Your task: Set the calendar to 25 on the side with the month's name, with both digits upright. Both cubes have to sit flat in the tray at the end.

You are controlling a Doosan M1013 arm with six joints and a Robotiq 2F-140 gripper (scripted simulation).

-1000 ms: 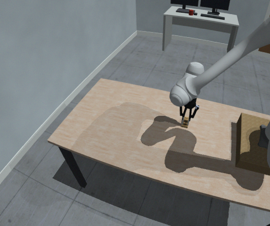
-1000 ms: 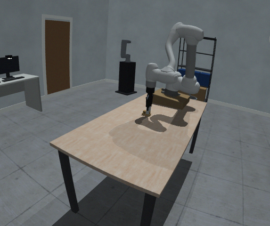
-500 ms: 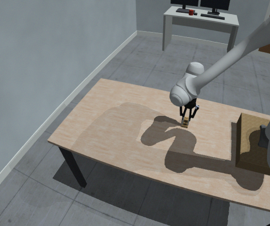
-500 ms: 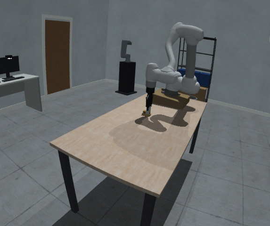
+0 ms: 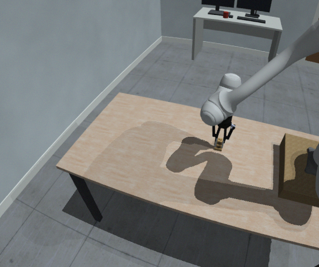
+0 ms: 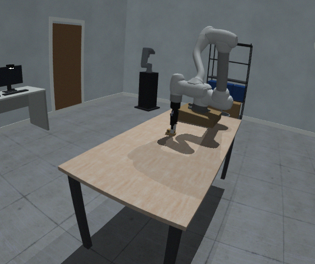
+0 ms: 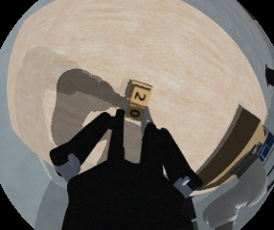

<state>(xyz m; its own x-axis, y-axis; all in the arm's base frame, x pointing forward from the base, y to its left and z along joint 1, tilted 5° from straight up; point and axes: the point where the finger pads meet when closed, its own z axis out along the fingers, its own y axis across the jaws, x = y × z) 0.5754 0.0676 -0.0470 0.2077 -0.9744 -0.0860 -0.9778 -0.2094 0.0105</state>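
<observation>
Now: the wooden calendar tray 2 cm to the right of my hand and 4 cm below it.
</observation>
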